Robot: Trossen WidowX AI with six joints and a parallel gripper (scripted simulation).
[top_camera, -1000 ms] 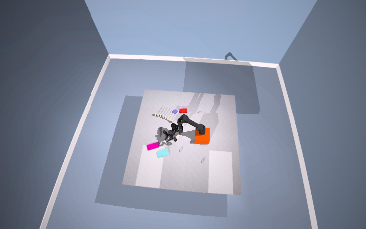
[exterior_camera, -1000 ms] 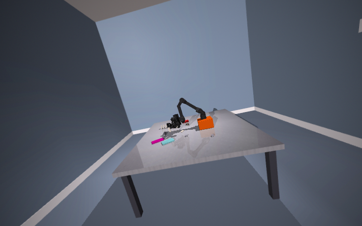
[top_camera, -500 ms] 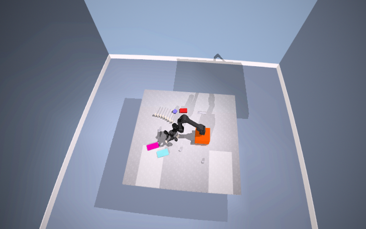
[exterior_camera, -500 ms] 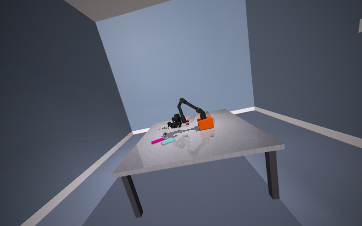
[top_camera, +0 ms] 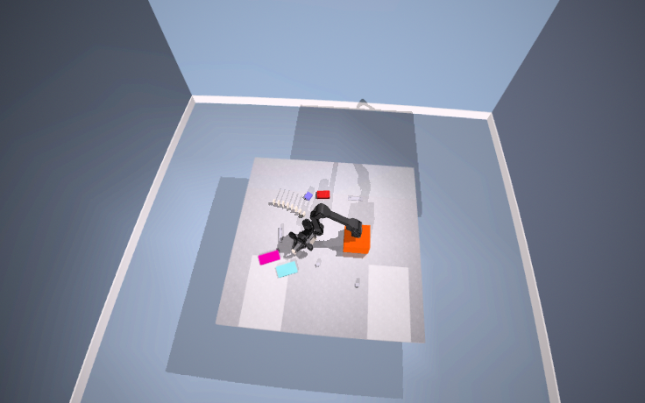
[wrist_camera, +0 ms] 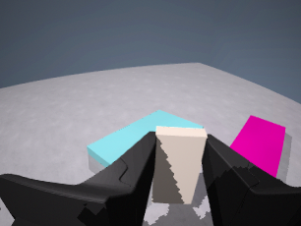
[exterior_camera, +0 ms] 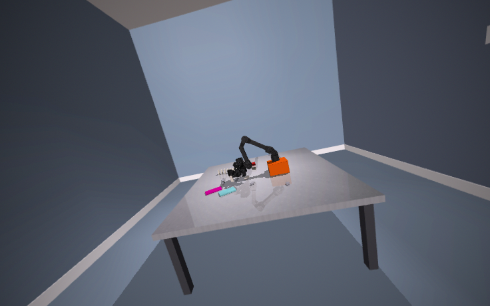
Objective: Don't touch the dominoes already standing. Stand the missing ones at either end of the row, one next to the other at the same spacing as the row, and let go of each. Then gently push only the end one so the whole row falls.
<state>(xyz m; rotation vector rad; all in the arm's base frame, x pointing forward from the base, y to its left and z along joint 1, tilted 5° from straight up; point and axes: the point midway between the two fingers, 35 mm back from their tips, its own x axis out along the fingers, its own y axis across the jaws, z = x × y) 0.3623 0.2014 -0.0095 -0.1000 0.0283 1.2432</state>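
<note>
My gripper tip is 2 cm short of the cyan block, 11 cm to the right of it and 7 cm above it. From my gripper tip the other things lie so: purple block 4 cm ahead, 47 cm to the right, 7 cm below; then magenta tile 16 cm ahead, 6 cm to the left, 8 cm below; then red block 6 cm behind, 51 cm to the right, 7 cm below.
</note>
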